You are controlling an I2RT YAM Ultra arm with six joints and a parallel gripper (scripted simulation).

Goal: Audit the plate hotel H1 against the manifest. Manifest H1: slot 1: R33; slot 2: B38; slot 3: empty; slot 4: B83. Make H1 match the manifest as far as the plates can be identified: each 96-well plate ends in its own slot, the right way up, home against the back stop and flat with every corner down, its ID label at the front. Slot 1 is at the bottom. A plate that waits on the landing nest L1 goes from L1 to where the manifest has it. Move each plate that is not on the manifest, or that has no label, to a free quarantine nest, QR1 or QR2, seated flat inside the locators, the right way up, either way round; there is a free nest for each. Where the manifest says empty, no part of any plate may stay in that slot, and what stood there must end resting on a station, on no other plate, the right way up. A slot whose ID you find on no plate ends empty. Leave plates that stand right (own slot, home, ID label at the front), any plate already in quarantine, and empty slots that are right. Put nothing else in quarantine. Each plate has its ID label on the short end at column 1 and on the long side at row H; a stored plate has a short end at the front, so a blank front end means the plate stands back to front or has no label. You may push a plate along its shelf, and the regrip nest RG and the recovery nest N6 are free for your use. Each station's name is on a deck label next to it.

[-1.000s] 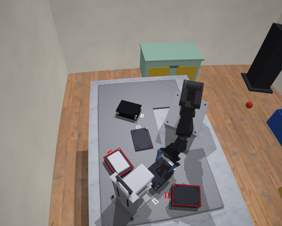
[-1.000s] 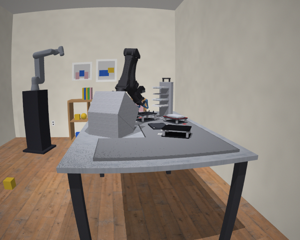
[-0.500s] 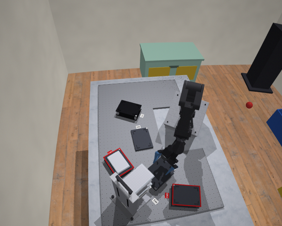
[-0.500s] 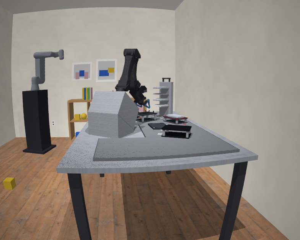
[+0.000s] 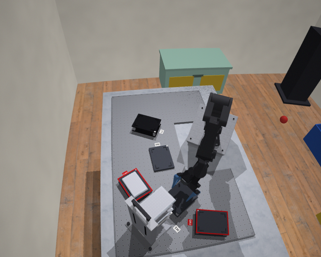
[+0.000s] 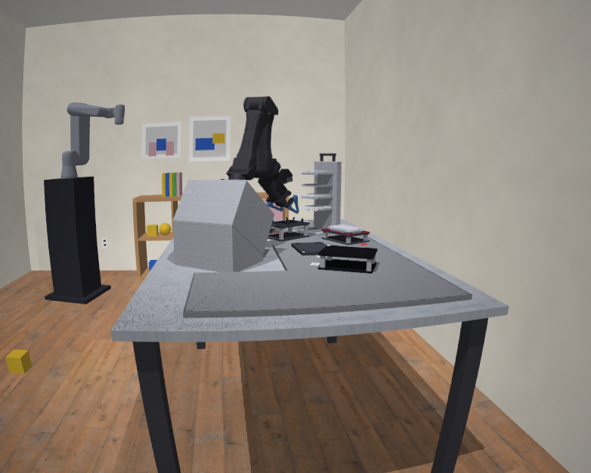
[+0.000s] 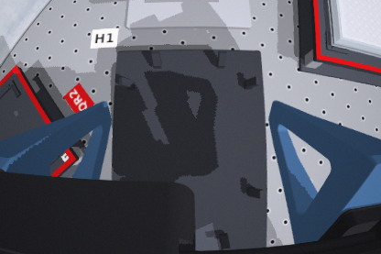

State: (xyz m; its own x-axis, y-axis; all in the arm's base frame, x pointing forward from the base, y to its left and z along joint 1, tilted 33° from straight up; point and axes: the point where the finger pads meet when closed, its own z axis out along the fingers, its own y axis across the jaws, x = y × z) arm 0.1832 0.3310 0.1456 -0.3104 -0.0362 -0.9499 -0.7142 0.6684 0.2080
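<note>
The regrip nest RG is 60 mm below my hand, 10 mm to the right of it and 10 mm behind it. Also, from my hand: H1 deck label (150 mm to the left, 110 mm below); RG label (110 mm below, 90 mm to the right, 80 mm behind); white 96-well plate (120 mm to the left, 110 mm ahead).
</note>
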